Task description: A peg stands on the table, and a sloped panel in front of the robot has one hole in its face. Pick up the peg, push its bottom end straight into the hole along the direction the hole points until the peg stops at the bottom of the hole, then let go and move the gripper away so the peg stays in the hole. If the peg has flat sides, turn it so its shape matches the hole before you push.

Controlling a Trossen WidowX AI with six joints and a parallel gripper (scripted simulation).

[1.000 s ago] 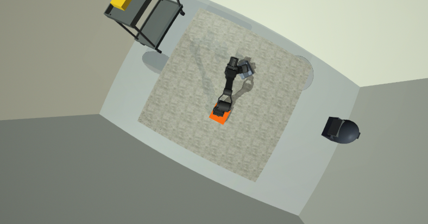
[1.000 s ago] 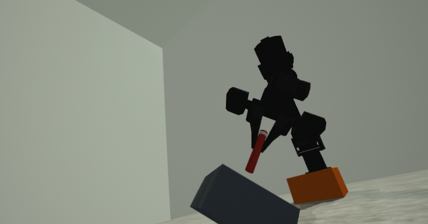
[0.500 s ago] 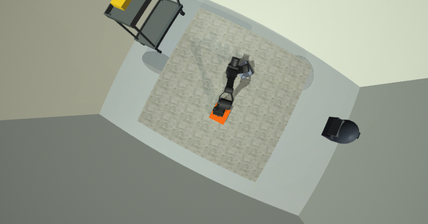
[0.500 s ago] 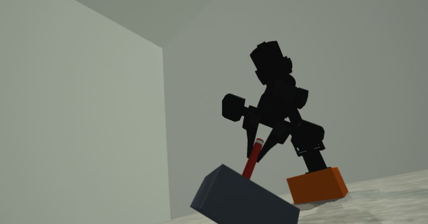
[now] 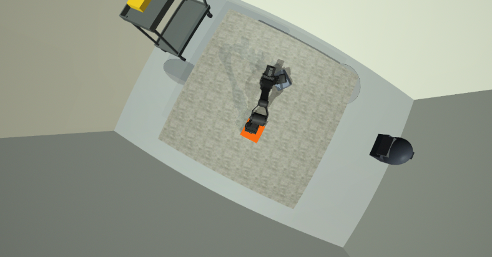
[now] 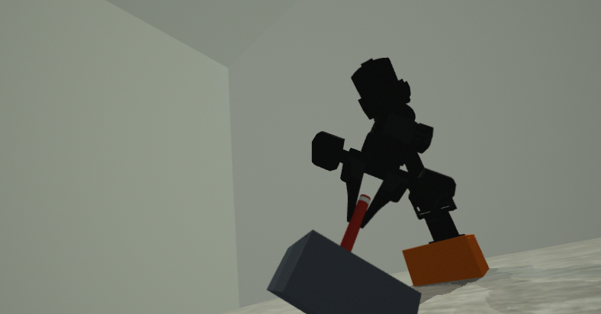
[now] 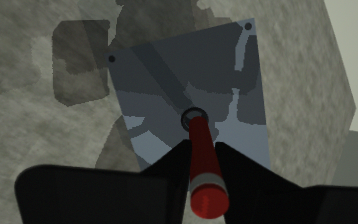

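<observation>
Right now my gripper tip is 6 cm above the sloped blue-grey panel, 4 cm short of it and 2 cm to the left of it. Round my gripper tip: red round peg 1 cm behind, 1 cm above.
</observation>
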